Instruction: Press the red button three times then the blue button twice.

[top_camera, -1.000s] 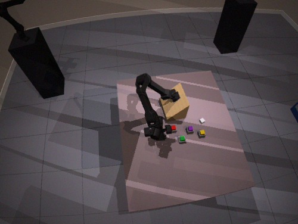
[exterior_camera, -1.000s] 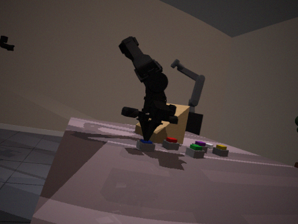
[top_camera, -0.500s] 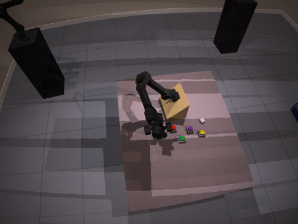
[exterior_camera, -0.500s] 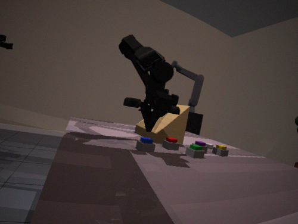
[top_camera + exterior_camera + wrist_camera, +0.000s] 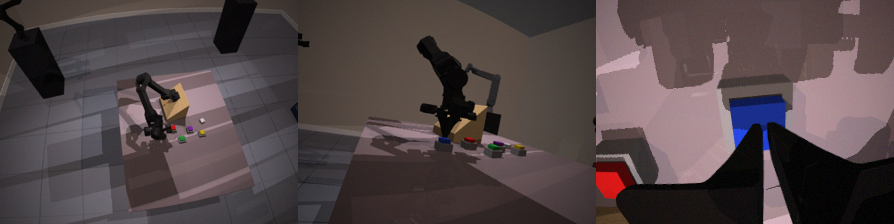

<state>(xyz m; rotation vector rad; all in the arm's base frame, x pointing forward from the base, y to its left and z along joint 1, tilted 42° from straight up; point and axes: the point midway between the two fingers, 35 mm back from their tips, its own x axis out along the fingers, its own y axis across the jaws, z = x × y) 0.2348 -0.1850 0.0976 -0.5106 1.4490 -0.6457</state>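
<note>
Right now the blue button is 1 cm below my gripper tip. Also, from my gripper tip: green button (17 cm to the left, 7 cm ahead, 1 cm below); then red button (13 cm to the left, 3 cm behind, 1 cm below); then purple button (26 cm to the left, 1 cm below).
</note>
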